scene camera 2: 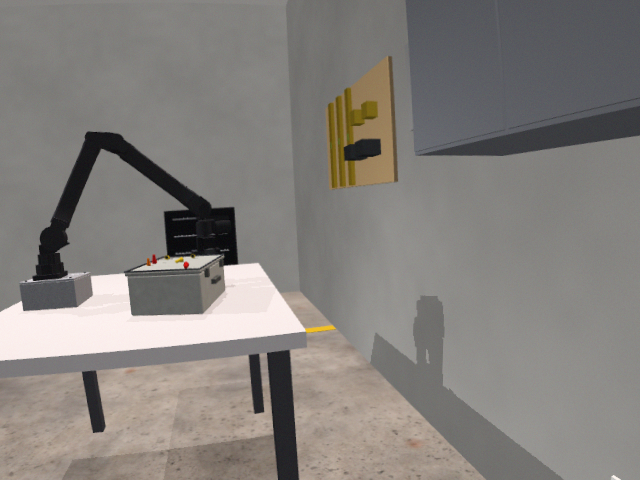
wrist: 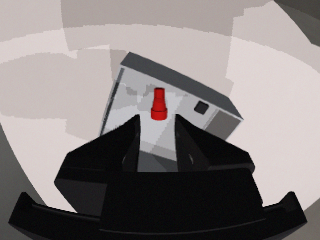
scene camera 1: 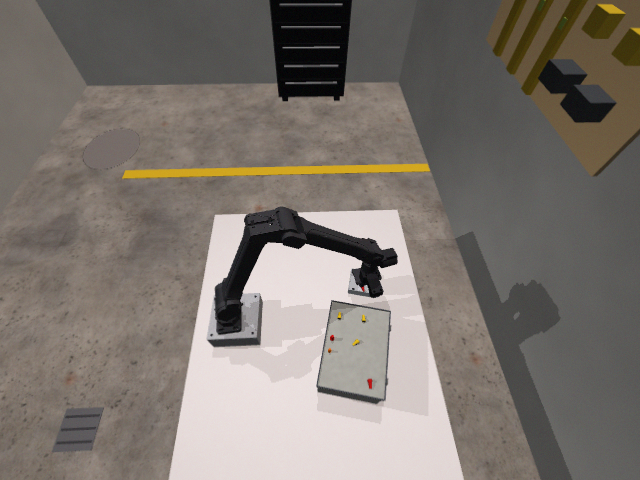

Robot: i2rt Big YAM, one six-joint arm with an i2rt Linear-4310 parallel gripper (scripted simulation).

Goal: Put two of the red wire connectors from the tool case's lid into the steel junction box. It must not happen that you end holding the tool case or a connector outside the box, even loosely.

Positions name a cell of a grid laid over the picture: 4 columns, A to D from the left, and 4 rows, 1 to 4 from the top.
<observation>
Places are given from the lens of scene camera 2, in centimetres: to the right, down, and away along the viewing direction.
grey tool case (scene camera 2: A3): -46, 14, 109
</observation>
